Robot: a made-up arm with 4 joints.
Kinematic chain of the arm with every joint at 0, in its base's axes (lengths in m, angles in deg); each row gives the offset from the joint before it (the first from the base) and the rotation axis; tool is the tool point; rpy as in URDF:
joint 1: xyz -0.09 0 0.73 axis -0.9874 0.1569 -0.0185
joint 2: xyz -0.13 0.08 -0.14 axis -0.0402 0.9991 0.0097
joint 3: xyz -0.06 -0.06 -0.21 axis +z
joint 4: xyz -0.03 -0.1 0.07 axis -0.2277 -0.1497 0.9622
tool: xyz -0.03 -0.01 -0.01 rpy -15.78 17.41 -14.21
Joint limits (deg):
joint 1: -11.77..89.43
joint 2: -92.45..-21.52
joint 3: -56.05..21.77
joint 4: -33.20..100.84
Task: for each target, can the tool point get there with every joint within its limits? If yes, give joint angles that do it. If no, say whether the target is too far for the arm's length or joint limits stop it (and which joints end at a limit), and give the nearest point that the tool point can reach.
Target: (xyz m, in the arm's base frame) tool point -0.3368 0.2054 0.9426
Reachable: no: joint limits stop it (at a limit: joint 1, joint 2, joint 3, joint 4) | nearest point -0.0880 -0.1716 0.8231 | short by 0.467 m
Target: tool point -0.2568 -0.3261 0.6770
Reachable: yes | joints 66.06 -42.57 -3.28 -6.81
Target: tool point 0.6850 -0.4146 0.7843
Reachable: no: too far | nearest point -0.0903 -0.2565 0.7650 | short by 0.791 m
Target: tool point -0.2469 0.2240 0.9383
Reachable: no: joint limits stop it (at a limit: joint 1, joint 2, joint 3, joint 4) | nearest point -0.0880 -0.1716 0.8231 | short by 0.442 m
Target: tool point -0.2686 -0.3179 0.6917
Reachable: yes | joints 62.52 -31.68 -5.00 68.94
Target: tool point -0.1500 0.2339 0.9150
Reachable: no: joint limits stop it (at a limit: joint 1, joint 2, joint 3, joint 4) | nearest point -0.0880 -0.1716 0.8231 | short by 0.420 m
